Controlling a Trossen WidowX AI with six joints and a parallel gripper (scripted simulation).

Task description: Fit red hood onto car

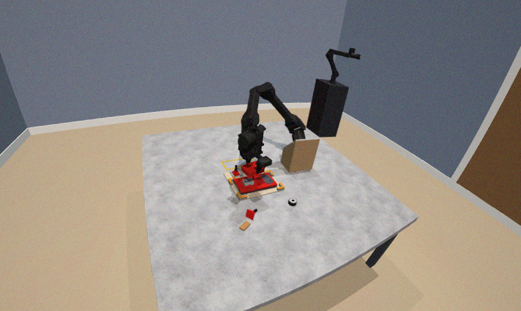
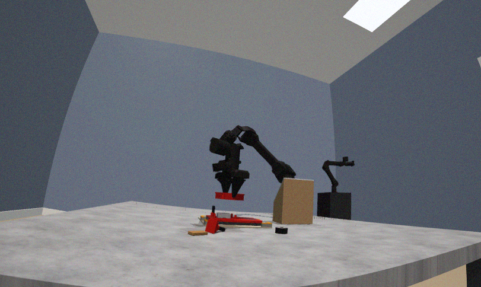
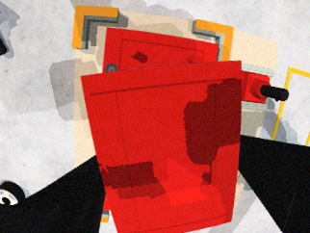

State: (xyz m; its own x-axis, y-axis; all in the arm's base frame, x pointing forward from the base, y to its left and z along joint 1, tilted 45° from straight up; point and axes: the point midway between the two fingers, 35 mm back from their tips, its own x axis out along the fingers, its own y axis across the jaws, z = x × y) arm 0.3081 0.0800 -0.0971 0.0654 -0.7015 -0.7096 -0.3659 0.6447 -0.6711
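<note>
My gripper tip is 80 mm above the grey engine block, 20 mm short of it and 10 mm to the right of it. Round my gripper tip: black wheel: 160 mm to the left, 160 mm behind, 100 mm below; then tan block: 250 mm to the left, 100 mm below, 100 mm ahead; then red hood: 10 mm above.
</note>
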